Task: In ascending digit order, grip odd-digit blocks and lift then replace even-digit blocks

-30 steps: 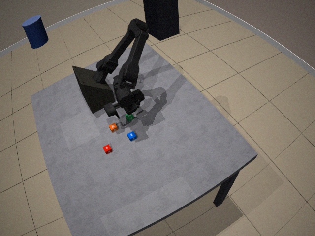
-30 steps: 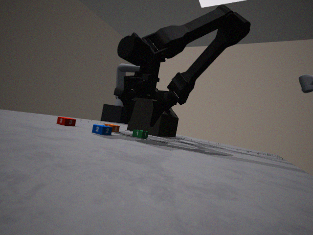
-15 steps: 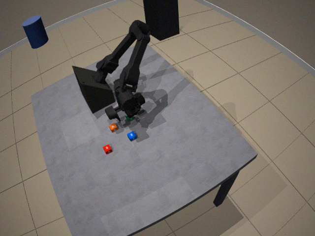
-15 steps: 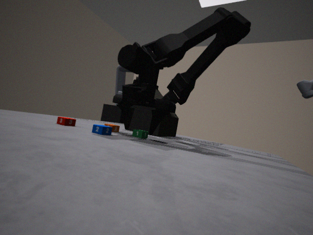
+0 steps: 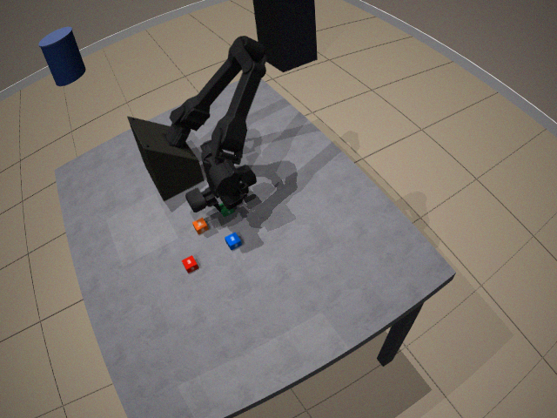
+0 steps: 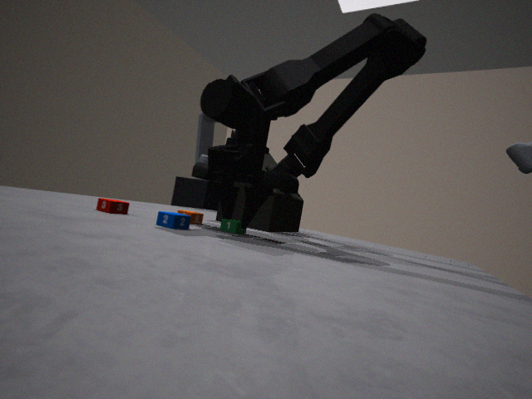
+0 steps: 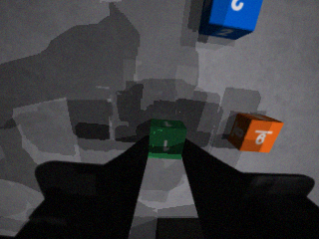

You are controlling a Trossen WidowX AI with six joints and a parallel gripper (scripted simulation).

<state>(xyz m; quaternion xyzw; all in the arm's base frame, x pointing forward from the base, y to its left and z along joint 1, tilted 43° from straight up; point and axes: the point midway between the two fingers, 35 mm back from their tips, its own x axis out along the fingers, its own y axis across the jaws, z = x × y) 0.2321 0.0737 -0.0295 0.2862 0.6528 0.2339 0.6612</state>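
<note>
The green block lies right at my gripper tip. Also, from my gripper tip: orange block 1 cm ahead, 9 cm to the right; then blue block 11 cm ahead, 4 cm to the right; then red block 10 cm ahead, 17 cm to the right.
</note>
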